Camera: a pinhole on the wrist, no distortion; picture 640 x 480 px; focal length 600.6 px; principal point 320.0 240.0 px. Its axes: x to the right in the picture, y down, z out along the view. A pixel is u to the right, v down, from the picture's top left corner.
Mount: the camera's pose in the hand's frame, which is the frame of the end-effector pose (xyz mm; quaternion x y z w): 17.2 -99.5 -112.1 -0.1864 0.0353 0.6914 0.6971
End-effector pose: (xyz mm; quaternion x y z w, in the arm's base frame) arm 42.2 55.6 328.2 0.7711 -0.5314 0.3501 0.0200
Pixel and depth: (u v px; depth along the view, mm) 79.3 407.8 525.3
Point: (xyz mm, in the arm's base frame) 325.7 149.1 -69.2
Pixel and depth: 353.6 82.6 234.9
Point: 118.0 -8.4 262.2
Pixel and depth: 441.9 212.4 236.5
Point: 71.5 24.6 239.0
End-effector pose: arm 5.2 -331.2 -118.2 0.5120 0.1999 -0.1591 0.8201
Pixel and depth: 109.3 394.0 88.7
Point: -68.1 -350.7 -195.3
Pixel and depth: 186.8 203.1 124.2
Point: -35.3 -380.1 -179.4
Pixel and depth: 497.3 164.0 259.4
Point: 47.5 -409.3 -31.0
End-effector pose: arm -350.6 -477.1 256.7 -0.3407 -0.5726 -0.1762 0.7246
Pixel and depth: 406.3 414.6 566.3
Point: -578.7 -161.1 7.6
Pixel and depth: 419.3 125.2 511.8
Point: -510.3 -127.3 264.6
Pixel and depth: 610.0 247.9 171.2
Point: -349.7 -442.4 233.3
